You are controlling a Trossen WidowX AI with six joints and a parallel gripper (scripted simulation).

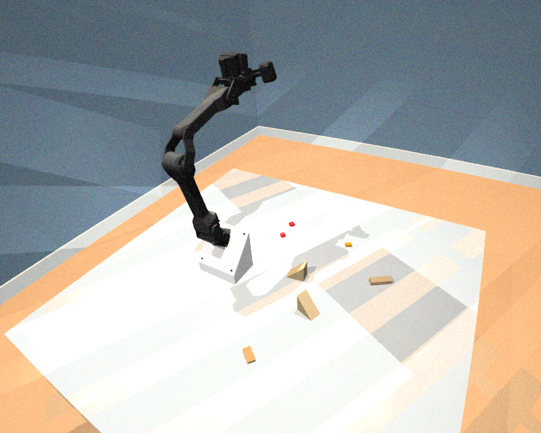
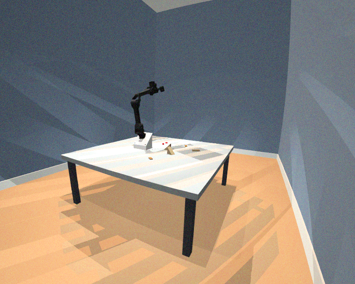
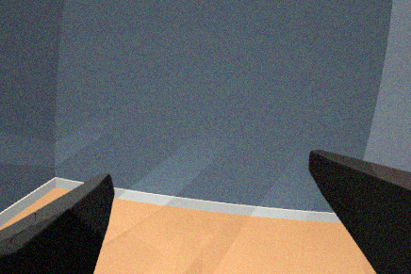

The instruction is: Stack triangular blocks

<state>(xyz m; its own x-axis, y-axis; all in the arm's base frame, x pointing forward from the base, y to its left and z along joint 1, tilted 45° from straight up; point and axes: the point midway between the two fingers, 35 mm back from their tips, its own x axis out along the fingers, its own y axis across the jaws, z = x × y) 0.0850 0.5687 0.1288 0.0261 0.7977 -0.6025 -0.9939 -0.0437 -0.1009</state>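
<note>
Right now the tan wooden triangular block is 61 cm below my gripper tip, 45 cm to the right of it and 32 cm ahead of it. The rest, counted from my gripper tip: tiny red cube 62 cm below, 12 cm ahead, 4 cm to the right; then small orange cube 62 cm below, 38 cm ahead, 10 cm to the right.
</note>
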